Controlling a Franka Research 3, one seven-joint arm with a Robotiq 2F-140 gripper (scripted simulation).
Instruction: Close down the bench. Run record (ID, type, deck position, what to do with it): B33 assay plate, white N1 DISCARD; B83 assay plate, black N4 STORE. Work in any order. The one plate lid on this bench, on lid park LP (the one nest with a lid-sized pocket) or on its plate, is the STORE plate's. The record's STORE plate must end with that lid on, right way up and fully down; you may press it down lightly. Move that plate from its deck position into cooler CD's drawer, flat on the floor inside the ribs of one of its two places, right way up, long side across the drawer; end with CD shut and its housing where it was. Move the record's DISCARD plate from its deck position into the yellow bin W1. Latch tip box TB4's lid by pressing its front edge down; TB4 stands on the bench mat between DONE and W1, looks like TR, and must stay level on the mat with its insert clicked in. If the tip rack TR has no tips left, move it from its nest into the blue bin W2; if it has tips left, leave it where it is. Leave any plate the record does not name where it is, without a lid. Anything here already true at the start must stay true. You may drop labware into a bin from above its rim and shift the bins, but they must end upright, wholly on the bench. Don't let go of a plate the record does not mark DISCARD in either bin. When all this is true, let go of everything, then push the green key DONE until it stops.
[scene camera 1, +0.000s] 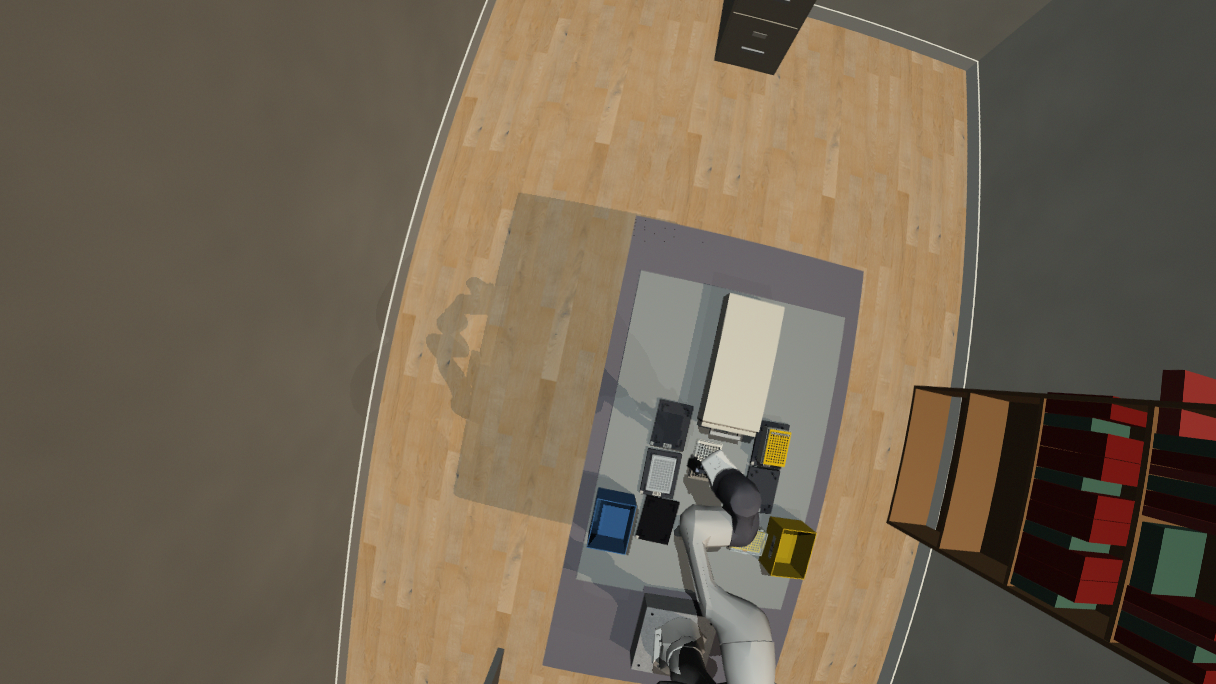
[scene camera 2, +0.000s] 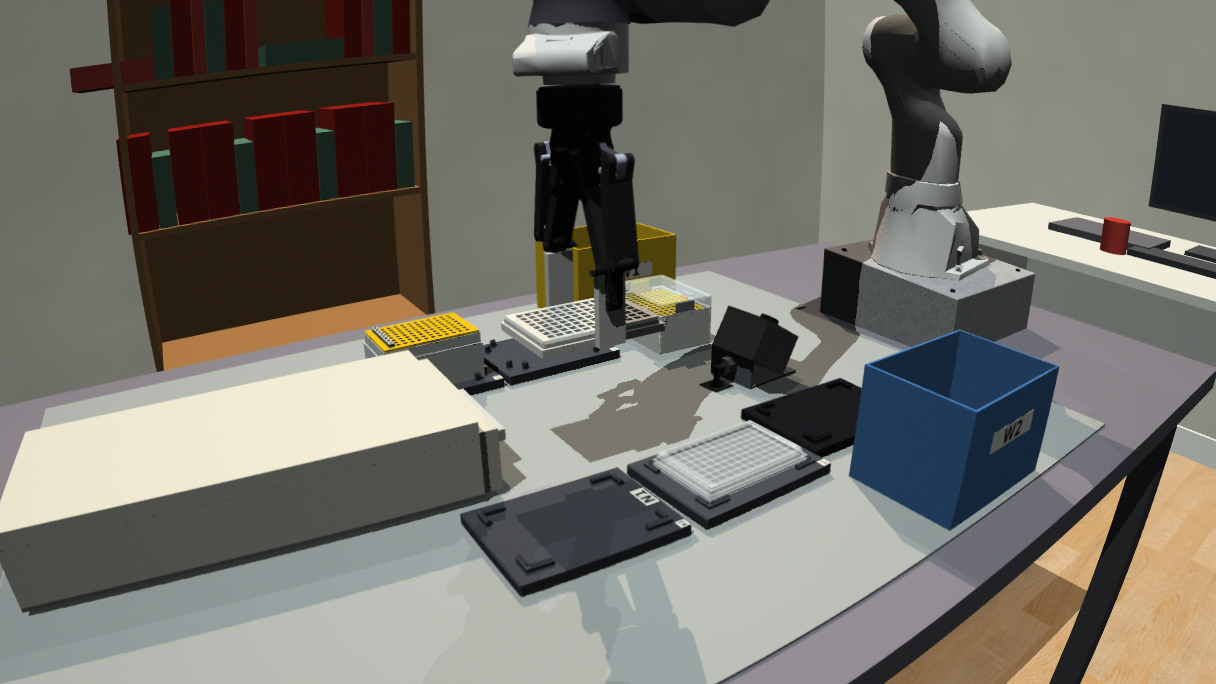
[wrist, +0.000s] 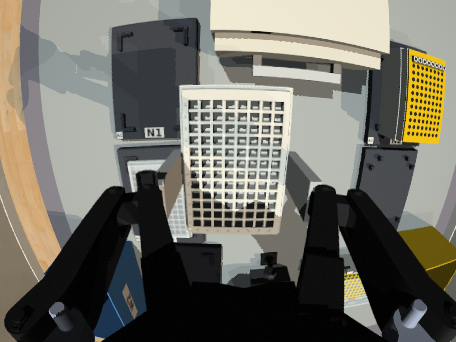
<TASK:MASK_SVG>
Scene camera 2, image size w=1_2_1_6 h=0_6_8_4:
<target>my gripper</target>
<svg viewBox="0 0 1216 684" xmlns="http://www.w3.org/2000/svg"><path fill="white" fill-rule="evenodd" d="M539 87L539 90L536 91L537 123L542 128L552 129L549 142L534 144L536 163L534 238L537 242L542 241L545 251L546 307L574 302L573 250L569 248L577 246L576 242L572 240L580 199L583 205L596 267L595 270L589 271L590 276L594 277L595 347L602 349L626 343L625 271L639 267L632 182L635 159L632 153L620 154L614 151L610 133L611 128L620 125L623 120L622 89L619 85L600 84Z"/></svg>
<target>cooler CD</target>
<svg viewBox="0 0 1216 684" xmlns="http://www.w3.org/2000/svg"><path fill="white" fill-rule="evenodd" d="M505 428L464 389L458 390L428 359L418 361L407 350L27 431L23 437L0 501L0 564L22 613L238 562L485 498L485 493L503 488L499 441L506 440Z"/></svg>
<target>tip rack TR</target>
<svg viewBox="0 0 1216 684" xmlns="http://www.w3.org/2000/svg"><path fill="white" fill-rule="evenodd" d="M485 377L483 342L481 341L479 329L455 313L382 328L373 327L372 330L365 331L364 333L366 359L409 350L418 360L428 359L452 384L475 379L475 372L480 371L481 377Z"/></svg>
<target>yellow bin W1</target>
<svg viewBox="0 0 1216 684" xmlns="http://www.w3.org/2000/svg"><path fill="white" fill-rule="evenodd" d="M535 240L537 307L545 308L545 251L542 241L537 242ZM587 226L575 227L573 229L572 239L576 242L577 246L569 248L573 250L574 302L594 298L594 277L590 276L589 271L596 269ZM636 223L639 267L625 271L625 281L662 274L676 279L676 234Z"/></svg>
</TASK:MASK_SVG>
